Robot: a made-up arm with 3 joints. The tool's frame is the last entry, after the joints.
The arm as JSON. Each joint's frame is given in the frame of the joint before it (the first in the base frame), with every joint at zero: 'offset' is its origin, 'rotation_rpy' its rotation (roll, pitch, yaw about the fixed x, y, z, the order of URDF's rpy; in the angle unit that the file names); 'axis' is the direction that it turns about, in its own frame. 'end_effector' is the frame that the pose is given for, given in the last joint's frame.
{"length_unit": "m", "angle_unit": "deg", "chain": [
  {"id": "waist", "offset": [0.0, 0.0, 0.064], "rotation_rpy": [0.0, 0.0, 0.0], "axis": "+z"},
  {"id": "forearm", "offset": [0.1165, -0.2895, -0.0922], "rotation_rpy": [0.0, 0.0, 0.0], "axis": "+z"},
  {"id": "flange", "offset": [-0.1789, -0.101, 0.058], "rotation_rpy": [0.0, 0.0, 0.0], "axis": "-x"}
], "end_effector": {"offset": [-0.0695, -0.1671, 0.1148], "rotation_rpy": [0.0, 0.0, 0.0]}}
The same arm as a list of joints. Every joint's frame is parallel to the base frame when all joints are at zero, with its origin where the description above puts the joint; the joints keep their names.
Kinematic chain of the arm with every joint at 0, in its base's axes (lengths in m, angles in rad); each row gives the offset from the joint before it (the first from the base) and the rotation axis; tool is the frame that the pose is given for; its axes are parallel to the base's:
waist: xyz 0.0000 0.0000 0.0640 axis +z
forearm: xyz 0.1165 -0.2895 -0.0922 axis +z
flange: xyz -0.1789 -0.1010 0.0580 axis -x
tool: xyz -0.0695 -0.1671 0.1148

